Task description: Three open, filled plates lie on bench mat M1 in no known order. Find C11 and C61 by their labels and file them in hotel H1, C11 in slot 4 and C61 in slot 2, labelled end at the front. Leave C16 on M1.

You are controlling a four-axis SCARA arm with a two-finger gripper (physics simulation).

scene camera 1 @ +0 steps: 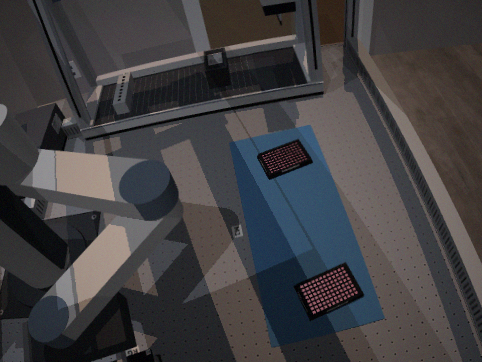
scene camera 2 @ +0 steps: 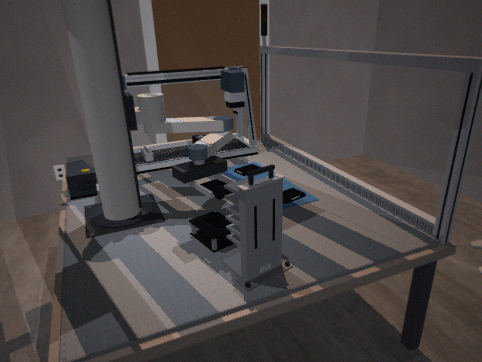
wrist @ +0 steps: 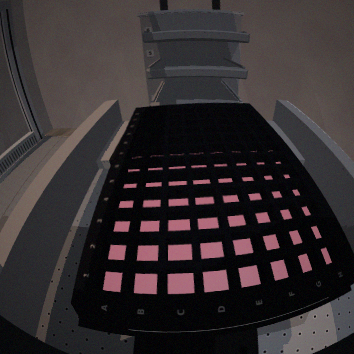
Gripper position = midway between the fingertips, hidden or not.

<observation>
In view: my gripper (scene camera 2: 226, 190), a blue mat M1 (scene camera 1: 297, 225), a black box (scene camera 1: 37, 123) and a dark deck (scene camera 1: 185, 92).
The black box shows as well in scene camera 2 (scene camera 2: 74, 165).
</observation>
